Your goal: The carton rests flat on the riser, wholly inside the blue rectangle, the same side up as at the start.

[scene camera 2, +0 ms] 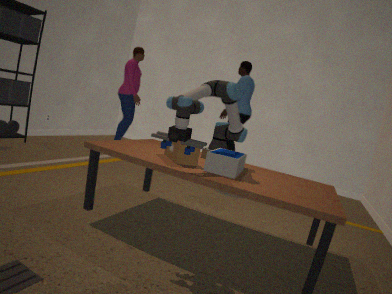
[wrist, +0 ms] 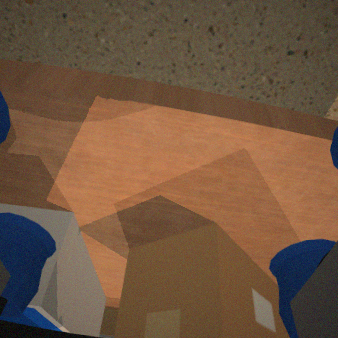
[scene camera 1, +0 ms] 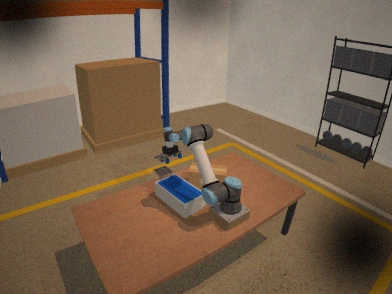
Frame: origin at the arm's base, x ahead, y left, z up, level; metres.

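Where they show: end effector, tool point: (scene camera 2: 177, 149) (wrist: 163, 200) (scene camera 1: 171, 159); arm's base, origin of the base link: (scene camera 1: 230, 207).
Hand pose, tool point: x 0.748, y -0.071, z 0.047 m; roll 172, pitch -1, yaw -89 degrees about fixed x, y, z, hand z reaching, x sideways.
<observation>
Things, the pixels of their centre, and the offset from my tool point. Level surfaces: height alone.
- brown carton, body centre: (wrist: 219, 318) (scene camera 2: 181, 148) (scene camera 1: 207, 176) dx -0.359, dy -0.097, dz -0.048 m
- white riser, body centre: (wrist: 30, 292) (scene camera 2: 226, 161) (scene camera 1: 179, 194) dx -0.379, dy +0.223, dz -0.063 m
- blue rectangle, body centre: (wrist: 17, 328) (scene camera 2: 228, 153) (scene camera 1: 179, 187) dx -0.379, dy +0.223, dz -0.003 m
- wooden table, its level: dz -0.123 m
The brown carton (scene camera 1: 215, 170) (scene camera 2: 190, 159) (wrist: 172, 280) rests on the table beside the riser. In scene camera 1 its taped top shows uncovered, partly behind the arm. The white riser (scene camera 1: 171, 198) (scene camera 2: 220, 166) (wrist: 82, 285) stands next to it, with the blue rectangle (scene camera 1: 175, 184) (scene camera 2: 226, 153) on its top. My gripper (scene camera 1: 173, 157) (scene camera 2: 177, 147) is open, with nothing on its blue cups. It hangs off to the carton's side, near the table's far edge in scene camera 1, and in scene camera 2 it hides part of the carton. The wrist view shows the carton's side faces.
The arm's base (scene camera 1: 232, 215) stands on the wooden table (scene camera 1: 150, 250) (scene camera 2: 295, 187), close to the riser and the carton. Two people, one in pink (scene camera 2: 131, 80) and one in blue (scene camera 2: 245, 92), are behind the table. A shelf unit (scene camera 1: 327, 94) stands by the wall.
</observation>
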